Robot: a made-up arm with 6 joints.
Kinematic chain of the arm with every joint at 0, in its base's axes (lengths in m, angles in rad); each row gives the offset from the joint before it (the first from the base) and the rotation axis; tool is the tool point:
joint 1: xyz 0 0 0.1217 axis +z
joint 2: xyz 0 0 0 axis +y
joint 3: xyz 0 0 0.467 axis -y
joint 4: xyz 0 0 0 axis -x
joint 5: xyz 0.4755 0 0 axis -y
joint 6: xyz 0 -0.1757 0 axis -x
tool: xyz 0 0 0
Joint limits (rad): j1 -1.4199..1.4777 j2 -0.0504..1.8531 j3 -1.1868..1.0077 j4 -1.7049..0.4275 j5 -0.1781..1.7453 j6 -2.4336..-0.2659
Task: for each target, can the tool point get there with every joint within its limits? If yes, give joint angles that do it. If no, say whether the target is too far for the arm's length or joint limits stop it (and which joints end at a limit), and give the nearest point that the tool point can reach.
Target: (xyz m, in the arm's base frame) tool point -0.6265 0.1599 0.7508
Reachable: no: joint limits stop it (at a limit: joint 1, joint 2, joint 3, joint 4) | nearest point -0.1361 -0.1686 1.0382 | short by 0.657 m
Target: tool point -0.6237 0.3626 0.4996
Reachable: no: joint limits stop it (at a limit: joint 1, joint 2, joint 4) | nearest point 0.0199 0.4654 0.4556 | short by 0.653 m
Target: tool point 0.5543 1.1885 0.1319
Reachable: no: too far | nearest point 0.3981 0.8535 0.1290 | short by 0.370 m
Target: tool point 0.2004 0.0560 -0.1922
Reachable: yes | joints 0.3476 1.2840 -0.4286 -1.4819 0.6693 -1.4900
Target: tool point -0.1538 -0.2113 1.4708
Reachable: no: too far | nearest point -0.1275 -0.1752 1.0382 | short by 0.435 m
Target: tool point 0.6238 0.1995 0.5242
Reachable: yes | joints 0.5681 0.3409 0.3734 -0.3070 1.4025 -0.9312
